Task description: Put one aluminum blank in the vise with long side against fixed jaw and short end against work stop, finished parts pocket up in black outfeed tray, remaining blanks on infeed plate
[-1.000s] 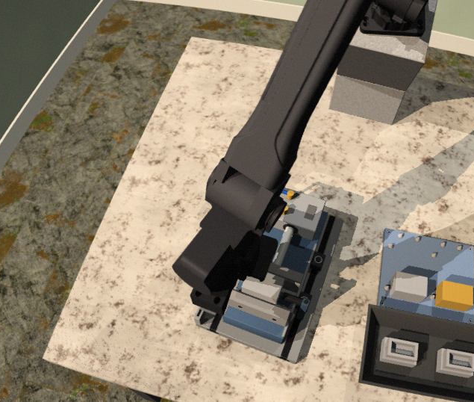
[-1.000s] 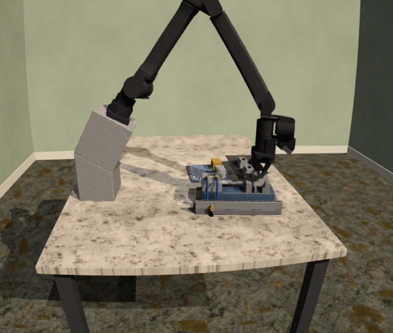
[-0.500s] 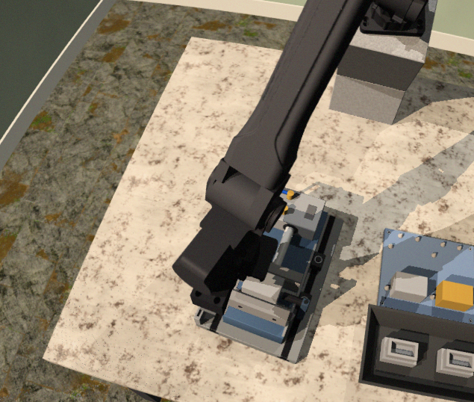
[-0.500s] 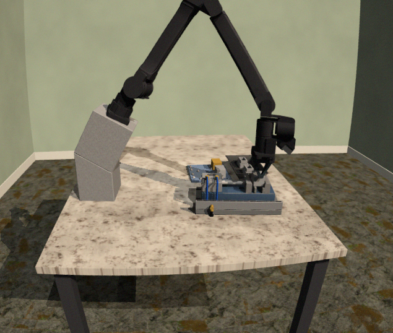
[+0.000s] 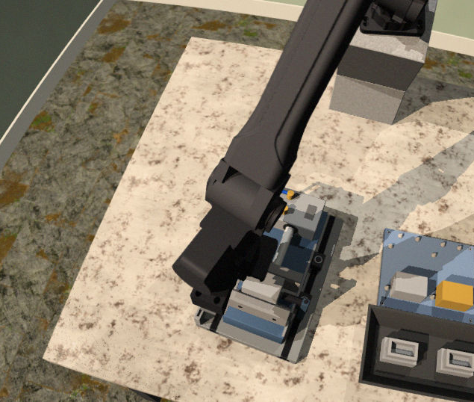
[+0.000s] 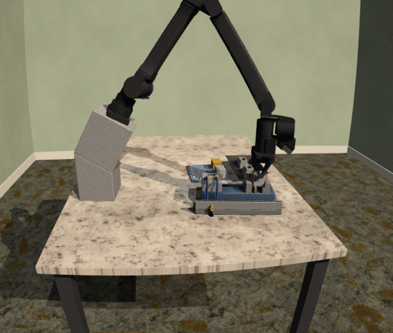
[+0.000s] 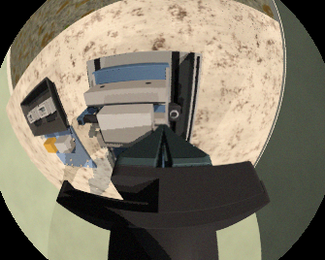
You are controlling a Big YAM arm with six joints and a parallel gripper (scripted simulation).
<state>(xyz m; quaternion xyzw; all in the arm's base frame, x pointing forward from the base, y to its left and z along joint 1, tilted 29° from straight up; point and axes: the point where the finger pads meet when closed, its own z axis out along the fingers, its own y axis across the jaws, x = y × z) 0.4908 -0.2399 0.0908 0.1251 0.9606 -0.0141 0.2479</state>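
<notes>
The fixed jaw is 4 cm ahead of my hand, 4 cm to the left of it and 5 cm below it. The rest, counted from my hand: hosed end block: 15 cm behind, 9 cm to the left, 5 cm below; then infeed plate: 7 cm behind, 36 cm to the left, 12 cm below; then dark rail: 8 cm behind, 2 cm to the right, 9 cm below.
</notes>
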